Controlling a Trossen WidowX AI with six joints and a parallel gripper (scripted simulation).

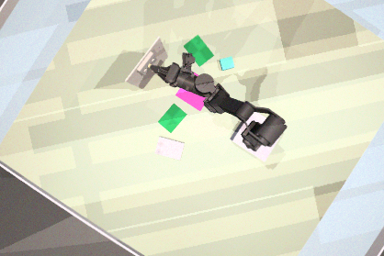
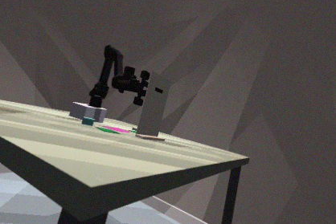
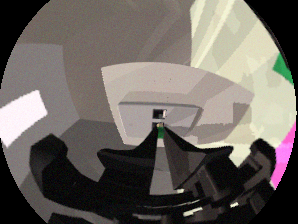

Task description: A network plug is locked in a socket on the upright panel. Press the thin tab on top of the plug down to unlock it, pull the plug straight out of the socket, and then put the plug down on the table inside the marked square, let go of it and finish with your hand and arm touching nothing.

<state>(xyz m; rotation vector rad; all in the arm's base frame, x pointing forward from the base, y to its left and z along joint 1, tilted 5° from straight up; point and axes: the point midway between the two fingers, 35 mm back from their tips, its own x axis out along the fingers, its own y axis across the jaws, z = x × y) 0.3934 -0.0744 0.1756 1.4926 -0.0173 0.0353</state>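
Right now my gripper tip is right at the network plug. Also, from my gripper tip: pale panel 10 cm below, 2 cm ahead, 1 cm to the right; magenta patch 24 cm below, 16 cm behind.
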